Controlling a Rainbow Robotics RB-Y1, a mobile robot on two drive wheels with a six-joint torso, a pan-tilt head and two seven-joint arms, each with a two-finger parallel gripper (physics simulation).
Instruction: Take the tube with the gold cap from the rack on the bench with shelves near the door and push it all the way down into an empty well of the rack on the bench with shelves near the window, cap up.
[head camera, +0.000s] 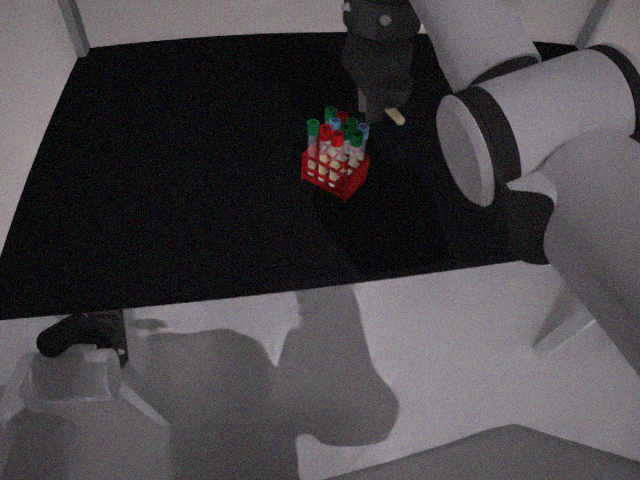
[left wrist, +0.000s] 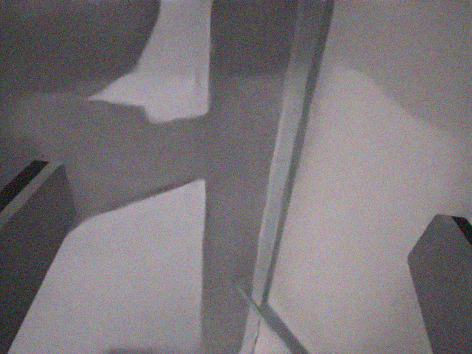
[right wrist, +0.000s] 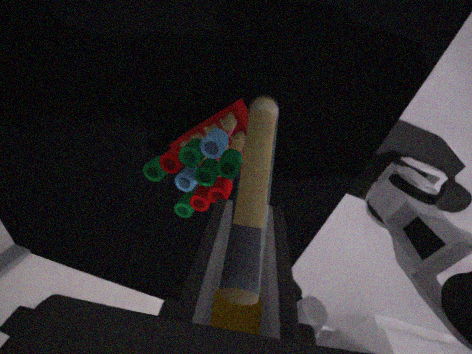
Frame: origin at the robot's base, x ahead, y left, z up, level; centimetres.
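Seen in the pictures: left gripper, between the fingertips: (head camera: 119, 327) (left wrist: 246, 212); right gripper, between the fingertips: (head camera: 369, 115) (right wrist: 247, 214).
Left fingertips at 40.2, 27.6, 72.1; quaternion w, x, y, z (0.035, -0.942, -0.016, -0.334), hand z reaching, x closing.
A point is followed by its place in that frame, as x, y, z.
My right gripper (head camera: 374, 114) @[51.8, -15.8, 108.4] (right wrist: 247, 214) @[51.8, -15.8, 108.4] is shut on the gold-capped tube (head camera: 395, 116) @[51.9, -19.7, 108.2] (right wrist: 256, 165) @[52.6, -19.4, 109.4]. In the right wrist view the gold cap lies low between the fingers and the rounded, cream-filled end points up the picture. In the head view that end sticks out to the right, so the tube is tilted, behind and right of the red rack (head camera: 356, 181) @[52.9, -16.2, 94.2] (right wrist: 242, 111) @[54.9, -18.0, 94.7], apart from it. The rack holds several tubes with green, red and blue caps; its near corner seems to hold no tube. My left gripper (left wrist: 246, 212) @[40.2, 27.6, 72.1] is open and empty, away from the rack.
The rack stands on a black bench top (head camera: 180, 155) @[64.2, 13.9, 91.5]. My left arm (head camera: 72, 377) @[22.7, 23.3, 95.1] (right wrist: 395, 205) is low at the left, off the bench's front edge. My right forearm (head camera: 558, 103) @[24.2, -18.1, 130.1] reaches over the bench's right side. A pale post (left wrist: 282, 150) @[105.4, -20.6, 14.1] stands in the left wrist view.
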